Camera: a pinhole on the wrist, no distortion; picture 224 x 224 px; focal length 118.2 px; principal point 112.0 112.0 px. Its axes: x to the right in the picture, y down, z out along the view. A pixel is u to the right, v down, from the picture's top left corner.
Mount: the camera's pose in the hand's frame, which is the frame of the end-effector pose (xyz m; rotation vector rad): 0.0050 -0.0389 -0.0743 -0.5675 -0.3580 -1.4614
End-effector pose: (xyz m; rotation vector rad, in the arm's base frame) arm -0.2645 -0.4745 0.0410 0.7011 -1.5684 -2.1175
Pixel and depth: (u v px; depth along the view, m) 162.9 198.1 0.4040
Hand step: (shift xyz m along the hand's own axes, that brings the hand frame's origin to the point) 0.3567 0.0487 0.3113
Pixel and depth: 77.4 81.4 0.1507
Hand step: -0.0211 0.0818 0.0303
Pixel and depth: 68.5 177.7 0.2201
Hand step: 0.1429 0.1536 0.0436
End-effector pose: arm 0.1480 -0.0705 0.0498 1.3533 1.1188 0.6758
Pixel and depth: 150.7 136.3 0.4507
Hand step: 0.1599 0.0940 0.3637
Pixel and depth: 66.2 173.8 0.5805
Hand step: 0.3487 0.4779 0.2332
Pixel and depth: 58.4 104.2 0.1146
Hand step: 0.0054 0.0684 -0.0082
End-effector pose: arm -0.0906 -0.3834 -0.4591 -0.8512 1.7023 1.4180
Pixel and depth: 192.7 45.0 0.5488
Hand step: -0.2079 -0.0443 0.6278
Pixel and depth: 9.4 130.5 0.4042
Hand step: 0.0799 0.4794 0.0531
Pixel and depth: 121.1 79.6 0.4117
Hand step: -0.0584 0.1649 0.2968
